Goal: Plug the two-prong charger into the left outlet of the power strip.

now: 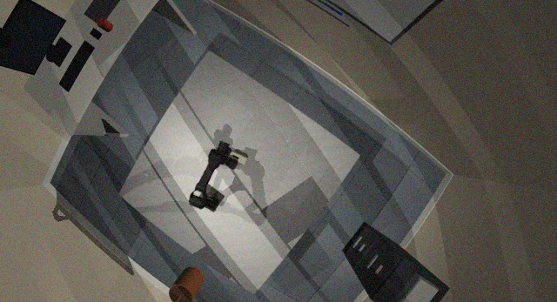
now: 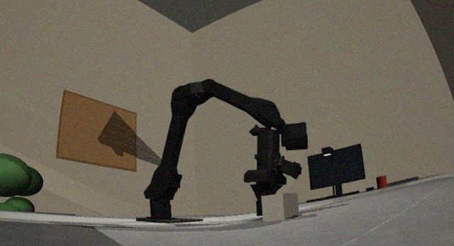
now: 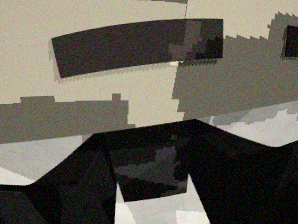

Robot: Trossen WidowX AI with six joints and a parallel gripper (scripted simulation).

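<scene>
The two-prong charger lies 20 mm ahead of my gripper tip, 10 mm to the left of it and 10 mm above it.
</scene>
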